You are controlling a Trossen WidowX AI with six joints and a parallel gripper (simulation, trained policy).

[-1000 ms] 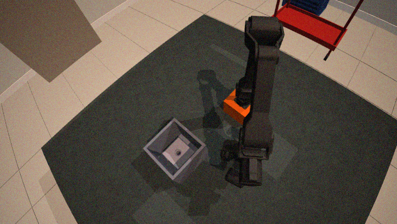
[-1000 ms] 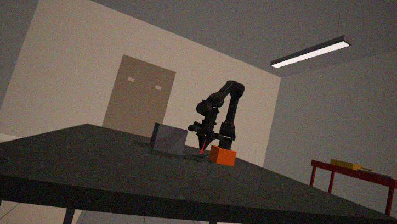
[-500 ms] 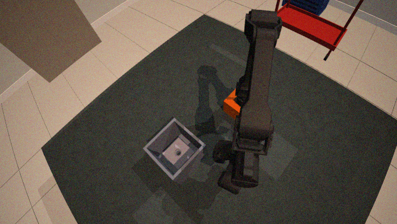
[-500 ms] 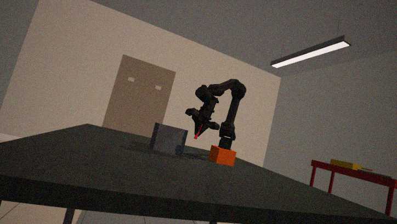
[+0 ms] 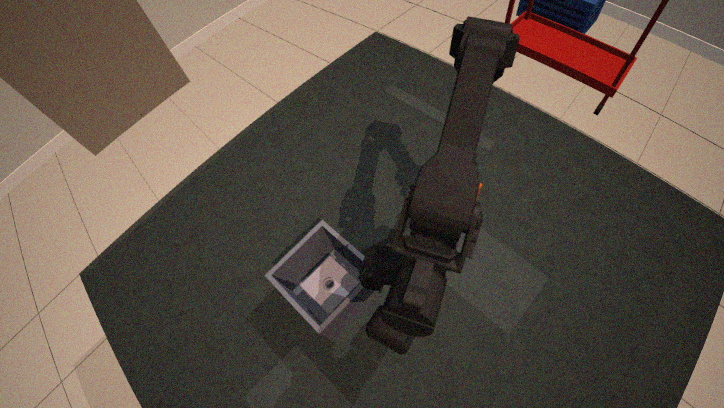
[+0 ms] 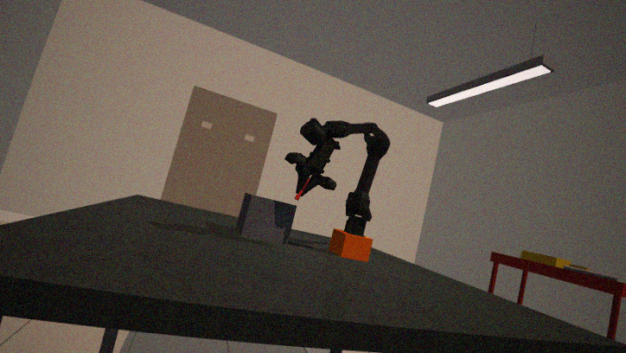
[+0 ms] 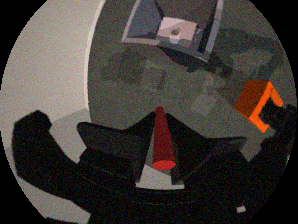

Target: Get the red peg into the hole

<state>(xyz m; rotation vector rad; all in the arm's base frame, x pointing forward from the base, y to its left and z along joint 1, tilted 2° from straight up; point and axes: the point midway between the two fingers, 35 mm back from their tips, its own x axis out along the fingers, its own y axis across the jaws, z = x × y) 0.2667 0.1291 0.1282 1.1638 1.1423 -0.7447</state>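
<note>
Right now the pale plate is 60 mm ahead of my gripper tip, 170 mm to the right of it and 130 mm below it. The rest, counted from my gripper tip: red peg (10 mm behind, 20 mm above).
</note>
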